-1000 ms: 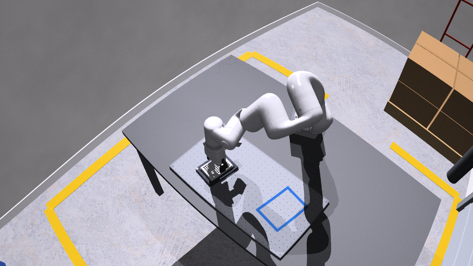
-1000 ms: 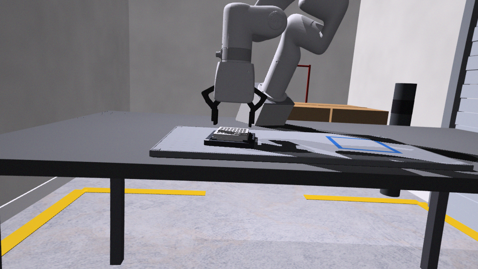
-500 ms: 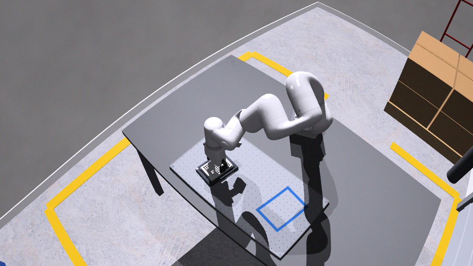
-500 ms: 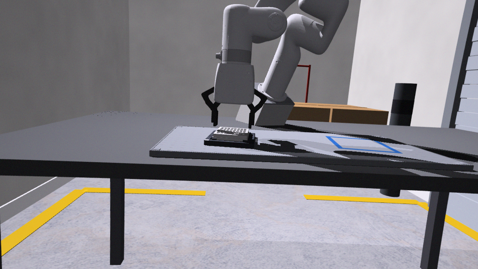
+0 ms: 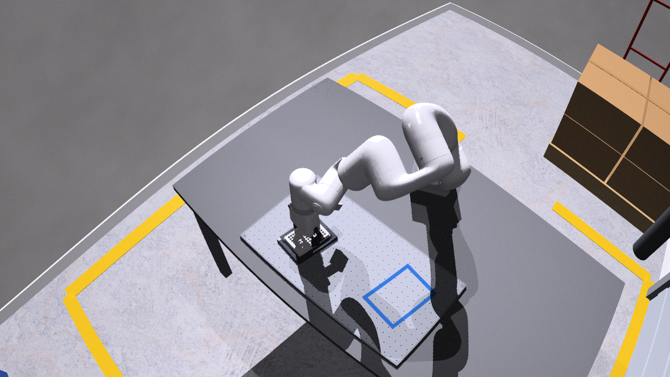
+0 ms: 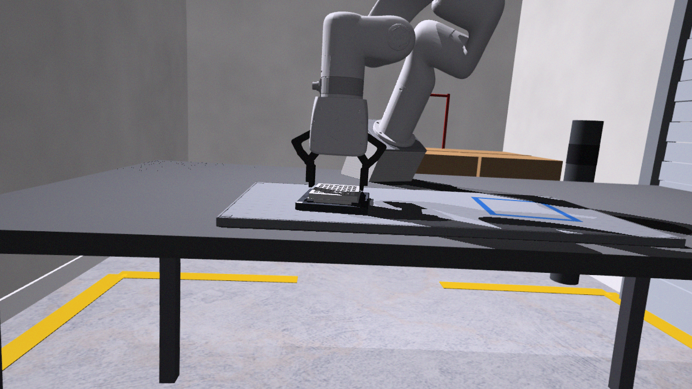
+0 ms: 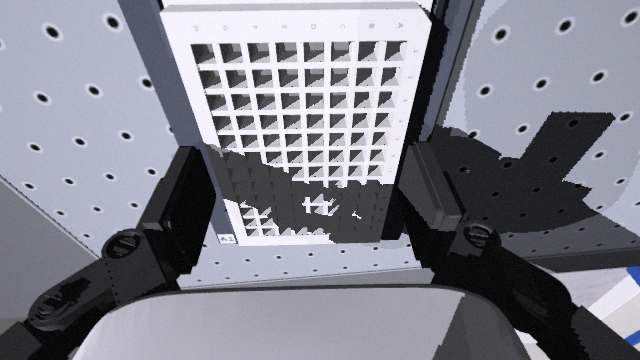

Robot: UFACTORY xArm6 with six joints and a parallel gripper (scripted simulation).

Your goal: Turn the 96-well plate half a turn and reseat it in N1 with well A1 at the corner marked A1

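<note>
My hand is 2 cm above the white 96-well plate. From my hand the other things lie so: A1 label: 6 cm ahead, 7 cm to the right, 3 cm below; then plate nest N1: 3 cm below.
</note>
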